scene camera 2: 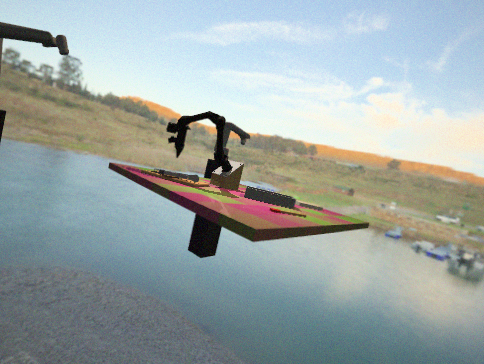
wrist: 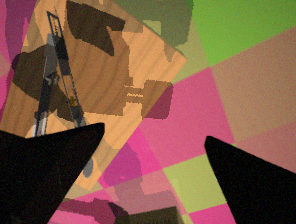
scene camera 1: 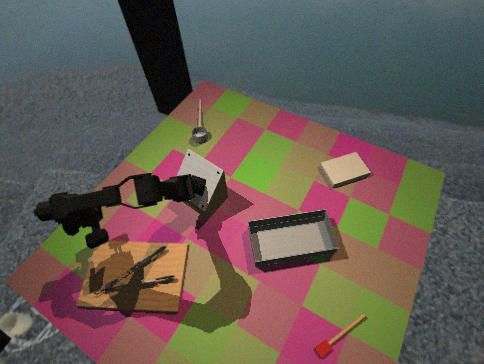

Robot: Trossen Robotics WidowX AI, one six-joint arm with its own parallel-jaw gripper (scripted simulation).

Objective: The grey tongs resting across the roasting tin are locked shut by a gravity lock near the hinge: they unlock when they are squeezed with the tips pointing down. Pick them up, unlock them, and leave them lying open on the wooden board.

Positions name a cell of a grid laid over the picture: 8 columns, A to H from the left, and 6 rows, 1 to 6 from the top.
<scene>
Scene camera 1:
my gripper: B4
block: F3
wooden board: B5
roasting tin: E4
</scene>
